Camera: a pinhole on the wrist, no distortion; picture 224 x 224 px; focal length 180.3 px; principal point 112.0 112.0 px. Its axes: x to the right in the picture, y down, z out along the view. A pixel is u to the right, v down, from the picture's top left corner.
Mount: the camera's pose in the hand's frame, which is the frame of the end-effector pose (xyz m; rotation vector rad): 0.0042 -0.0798 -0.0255 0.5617 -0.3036 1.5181
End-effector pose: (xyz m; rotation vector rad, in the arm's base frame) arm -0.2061 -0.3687 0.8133 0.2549 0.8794 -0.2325
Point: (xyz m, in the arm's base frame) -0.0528 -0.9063 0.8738
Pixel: 63 103
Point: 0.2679 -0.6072 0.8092
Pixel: 217 9
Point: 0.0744 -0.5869 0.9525
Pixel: 208 102
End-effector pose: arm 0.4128 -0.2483 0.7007 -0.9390 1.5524 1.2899
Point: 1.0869 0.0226 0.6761
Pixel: 38 201
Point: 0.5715 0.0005 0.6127
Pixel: 184 128
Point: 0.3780 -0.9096 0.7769
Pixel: behind the camera
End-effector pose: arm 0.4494 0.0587 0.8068 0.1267 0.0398 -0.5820
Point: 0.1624 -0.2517 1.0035
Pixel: 46 181
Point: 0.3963 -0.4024 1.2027
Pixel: 116 85
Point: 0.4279 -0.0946 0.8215
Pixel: 83 16
